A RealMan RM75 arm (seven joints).
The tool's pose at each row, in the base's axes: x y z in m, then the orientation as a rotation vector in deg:
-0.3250, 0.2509, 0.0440, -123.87, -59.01, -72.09
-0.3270, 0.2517, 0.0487, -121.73, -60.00, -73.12
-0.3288, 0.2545, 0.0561, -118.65, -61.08, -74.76
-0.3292, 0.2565, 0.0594, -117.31, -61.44, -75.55
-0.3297, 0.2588, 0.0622, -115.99, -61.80, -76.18
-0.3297, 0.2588, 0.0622, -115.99, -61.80, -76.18
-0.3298, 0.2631, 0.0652, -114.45, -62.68, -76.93
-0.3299, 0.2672, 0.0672, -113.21, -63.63, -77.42
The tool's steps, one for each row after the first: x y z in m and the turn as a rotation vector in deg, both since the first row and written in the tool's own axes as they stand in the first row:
0.0038, -0.0021, -0.0029, 0.95, 1.40, -0.97
0.0107, -0.0052, -0.0056, 2.15, 3.57, -2.22
0.0142, -0.0068, -0.0061, 2.61, 4.58, -2.72
0.0174, -0.0086, -0.0062, 3.14, 5.50, -3.18
0.0174, -0.0086, -0.0062, 3.14, 5.50, -3.18
0.0216, -0.0114, -0.0049, 3.76, 6.45, -4.06
0.0249, -0.0141, -0.0031, 4.34, 7.10, -4.92

